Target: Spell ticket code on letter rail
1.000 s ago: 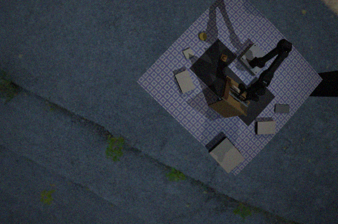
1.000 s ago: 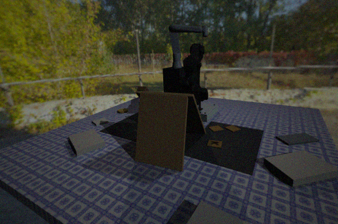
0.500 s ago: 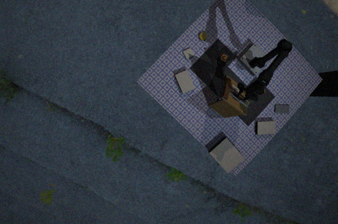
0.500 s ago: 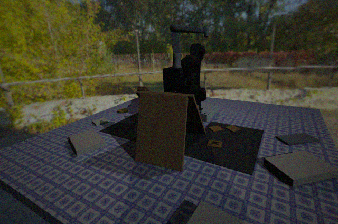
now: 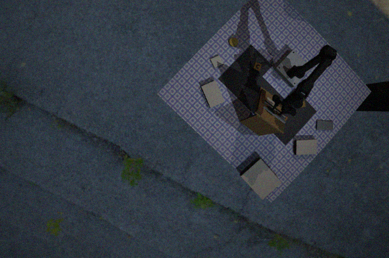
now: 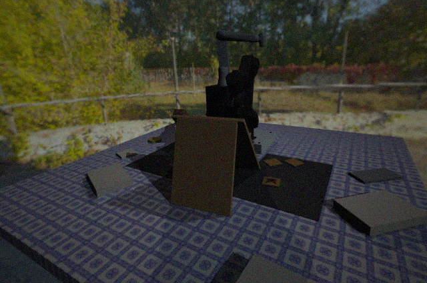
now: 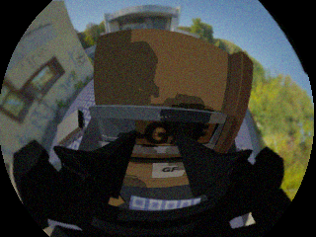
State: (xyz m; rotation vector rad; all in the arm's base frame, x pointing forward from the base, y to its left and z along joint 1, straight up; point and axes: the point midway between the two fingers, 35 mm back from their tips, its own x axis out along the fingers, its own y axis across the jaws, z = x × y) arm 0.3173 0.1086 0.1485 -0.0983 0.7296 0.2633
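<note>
Now: gripper tip right at the letter tile marked g. Also, from my gripper tip: brown letter board: 70 mm below, 30 mm ahead, 20 mm to the right; letter tile marked f: 60 mm to the right, 20 mm ahead; dark mat: 170 mm below, 140 mm behind, 100 mm to the right.
</note>
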